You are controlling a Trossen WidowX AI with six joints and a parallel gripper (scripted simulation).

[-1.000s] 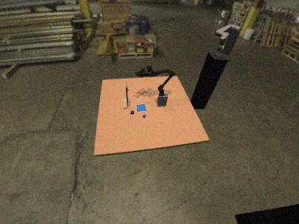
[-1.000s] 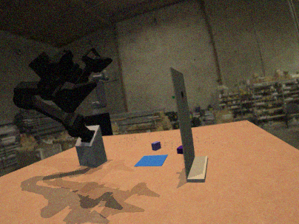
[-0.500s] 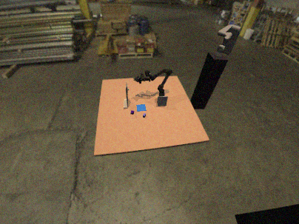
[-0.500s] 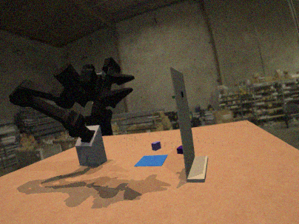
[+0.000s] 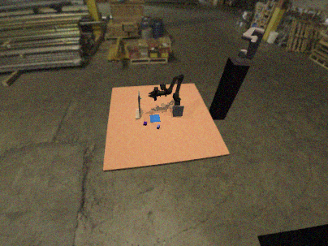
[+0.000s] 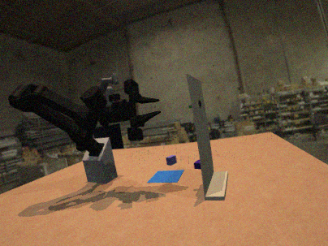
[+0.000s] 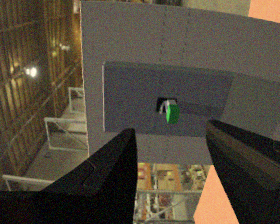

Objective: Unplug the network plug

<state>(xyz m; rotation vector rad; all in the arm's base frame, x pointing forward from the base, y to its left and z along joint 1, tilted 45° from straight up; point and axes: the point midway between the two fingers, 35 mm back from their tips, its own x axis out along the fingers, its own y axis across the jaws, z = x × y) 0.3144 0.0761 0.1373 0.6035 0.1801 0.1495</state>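
The green network plug is 9 cm ahead of my gripper tip, 4 cm to the left of it and 1 cm below it. The rest, counted from my gripper tip: blue marked square: 8 cm behind, 12 cm to the left, 27 cm below; grey upright panel: 11 cm ahead, 5 cm to the left, 12 cm below.
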